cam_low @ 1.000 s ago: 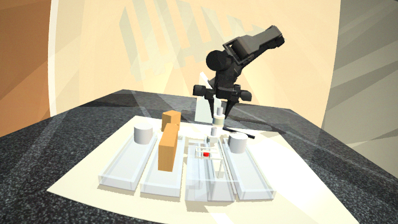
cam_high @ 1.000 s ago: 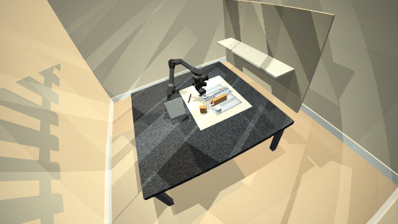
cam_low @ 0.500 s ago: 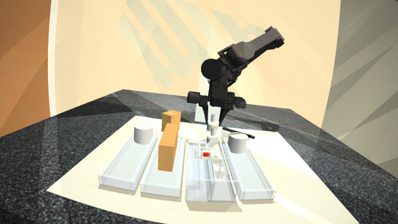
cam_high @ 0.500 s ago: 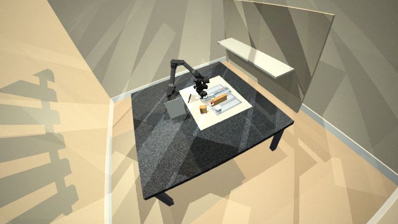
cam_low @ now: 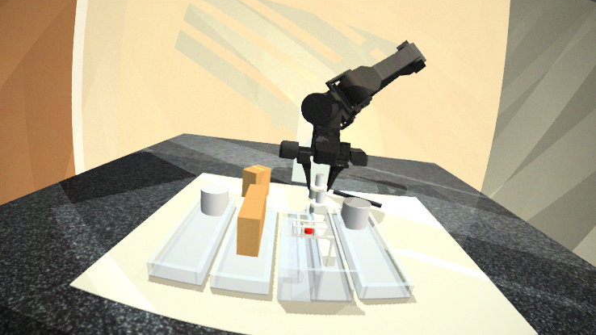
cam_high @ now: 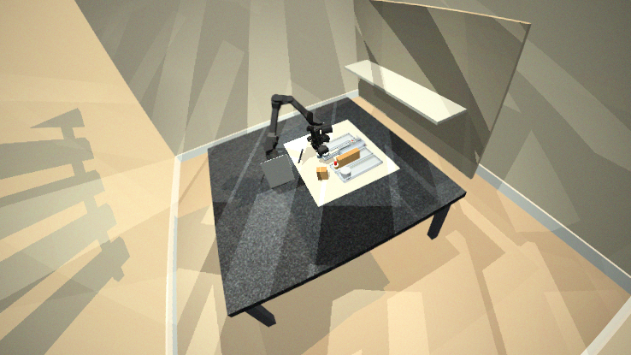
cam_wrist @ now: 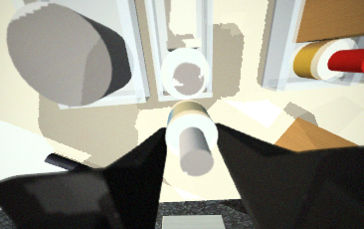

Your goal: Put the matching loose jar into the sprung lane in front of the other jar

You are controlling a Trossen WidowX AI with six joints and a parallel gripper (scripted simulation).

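The sprung lane is 190 mm ahead of my gripper tip, 30 mm below it and 20 mm to the right of it. Also, from my gripper tip: black rod: 120 mm to the left, 90 mm behind, 50 mm below; then red mark: 230 mm ahead, 30 mm to the right, 20 mm above.
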